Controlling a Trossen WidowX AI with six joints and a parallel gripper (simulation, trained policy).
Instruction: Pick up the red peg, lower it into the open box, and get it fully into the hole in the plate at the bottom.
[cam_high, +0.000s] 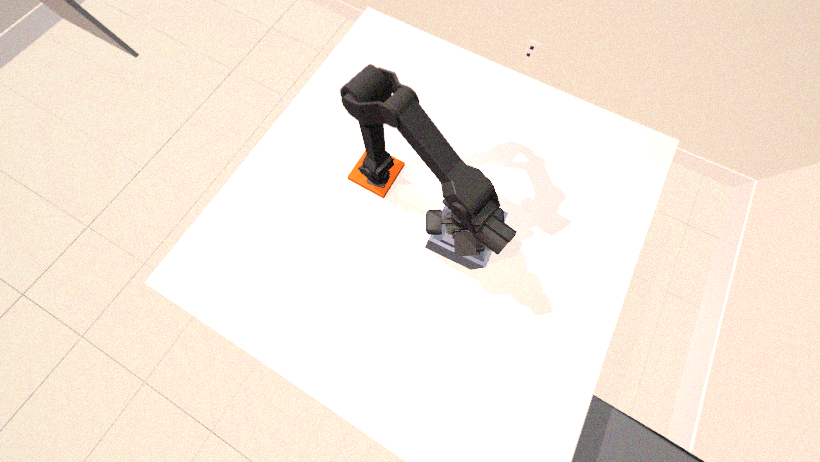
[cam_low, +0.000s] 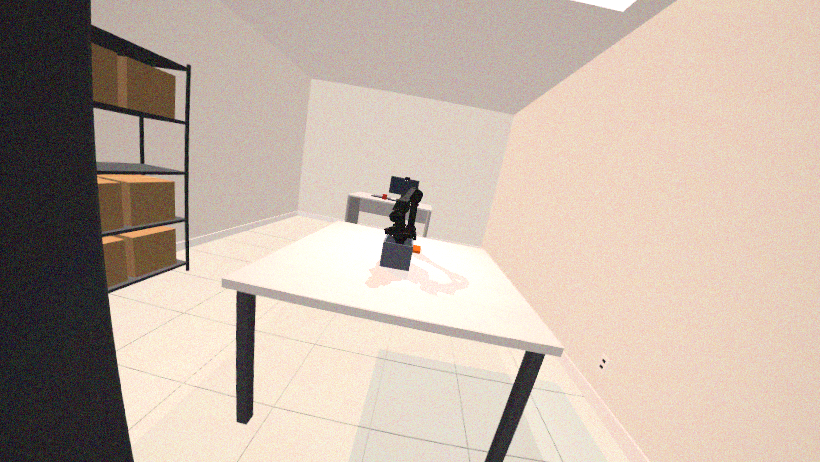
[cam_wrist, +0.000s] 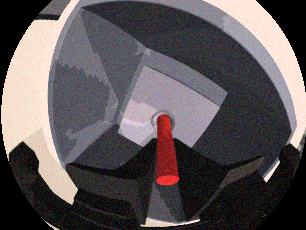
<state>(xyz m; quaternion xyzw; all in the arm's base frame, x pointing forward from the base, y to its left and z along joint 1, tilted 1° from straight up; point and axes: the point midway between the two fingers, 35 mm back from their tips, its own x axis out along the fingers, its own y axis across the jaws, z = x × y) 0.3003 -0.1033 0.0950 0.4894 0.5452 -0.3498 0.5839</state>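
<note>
Right now the red peg is right at my gripper tip. The rest, counted from my gripper tip: pale plate 40 mm below, 10 mm to the right, 10 mm ahead.
</note>
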